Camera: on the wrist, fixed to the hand. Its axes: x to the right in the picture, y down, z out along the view.
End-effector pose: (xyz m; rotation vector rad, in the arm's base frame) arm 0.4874 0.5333 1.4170 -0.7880 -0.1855 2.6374
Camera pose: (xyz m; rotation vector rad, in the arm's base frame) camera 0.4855 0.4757 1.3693 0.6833 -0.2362 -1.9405
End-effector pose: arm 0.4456 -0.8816 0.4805 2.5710 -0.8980 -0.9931
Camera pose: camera 0.4429 -0.9335 0.5342 1.1239 -2.0544 -0.4114
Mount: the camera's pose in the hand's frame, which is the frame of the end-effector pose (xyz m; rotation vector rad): 0.0027 0.0645 -0.0377 -0.1139 0.0557 1.4923
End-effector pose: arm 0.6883 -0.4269 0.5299 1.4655 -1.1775 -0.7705
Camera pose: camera 0.7065 -0.4145 0.6013 0.2177 -1.6971 0.2531
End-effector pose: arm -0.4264 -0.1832 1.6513 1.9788 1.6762 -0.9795
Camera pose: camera -0.3541 -0.1706 1.6654 2.3276 -0.0457 -0.2064
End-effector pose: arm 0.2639 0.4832 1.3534 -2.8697 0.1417 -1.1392
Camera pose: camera 0.2357 0.4183 1.3774 -1.7728 1.8894 -0.7575
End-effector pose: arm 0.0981 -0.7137 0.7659 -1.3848 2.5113 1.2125
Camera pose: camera 0.0617 -0.7203 0.8309 -0.5602 -2.3194 -0.8644
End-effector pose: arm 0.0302 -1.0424 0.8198 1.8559 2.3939 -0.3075
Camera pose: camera 0.0936 -1.0163 0.8496 2.8673 0.4942 0.0441
